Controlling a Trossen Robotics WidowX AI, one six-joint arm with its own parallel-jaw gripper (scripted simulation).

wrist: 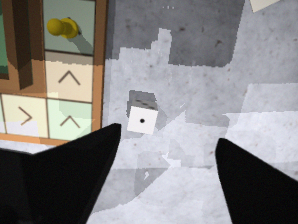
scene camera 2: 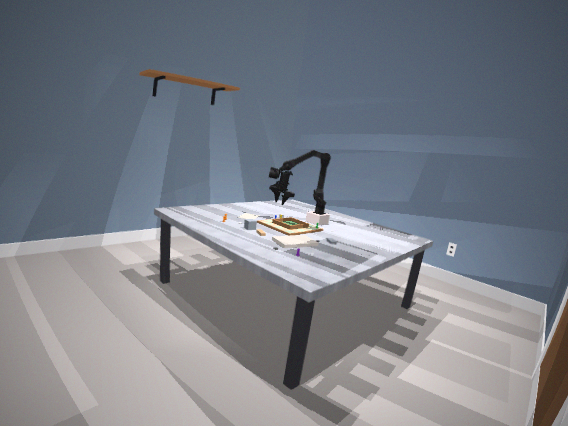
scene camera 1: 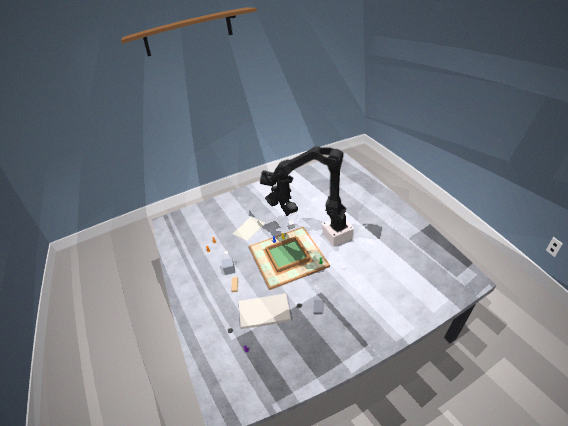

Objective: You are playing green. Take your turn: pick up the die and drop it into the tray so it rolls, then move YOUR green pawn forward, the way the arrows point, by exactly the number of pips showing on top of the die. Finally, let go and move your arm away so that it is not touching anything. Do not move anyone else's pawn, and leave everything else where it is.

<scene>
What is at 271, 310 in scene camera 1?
A cream slab.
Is my gripper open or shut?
Open.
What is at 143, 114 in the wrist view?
A white die.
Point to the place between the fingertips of my gripper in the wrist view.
At 168, 138
</scene>
